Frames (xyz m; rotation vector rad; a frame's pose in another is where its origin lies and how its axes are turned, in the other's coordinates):
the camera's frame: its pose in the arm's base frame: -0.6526 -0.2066 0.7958 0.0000 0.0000 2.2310
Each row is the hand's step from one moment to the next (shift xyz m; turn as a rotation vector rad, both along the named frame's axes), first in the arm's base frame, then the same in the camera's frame.
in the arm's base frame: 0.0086 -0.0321 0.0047 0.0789 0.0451 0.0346
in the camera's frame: -0.0306 0.0129 0.0047 -0.0128 -0.0900 0.0346
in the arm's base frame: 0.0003 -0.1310 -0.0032 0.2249 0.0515 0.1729
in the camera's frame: -0.1037 0.0801 -0.0032 -0.0972 -0.2092 0.1729
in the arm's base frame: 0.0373 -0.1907 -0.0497 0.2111 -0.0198 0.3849
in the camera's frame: -0.1735 0.0875 -0.0497 -0.1451 -0.1546 0.3849
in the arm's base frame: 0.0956 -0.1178 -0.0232 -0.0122 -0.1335 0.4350
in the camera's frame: -0.1517 -0.0033 -0.0232 -0.0980 0.0915 0.4350
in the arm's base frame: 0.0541 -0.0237 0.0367 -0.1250 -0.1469 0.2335
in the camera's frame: -0.0519 -0.0282 0.0367 -0.0394 0.1888 0.2335
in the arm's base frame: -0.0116 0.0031 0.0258 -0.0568 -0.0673 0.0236
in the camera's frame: 0.0096 0.0073 0.0258 -0.0183 0.0861 0.0236
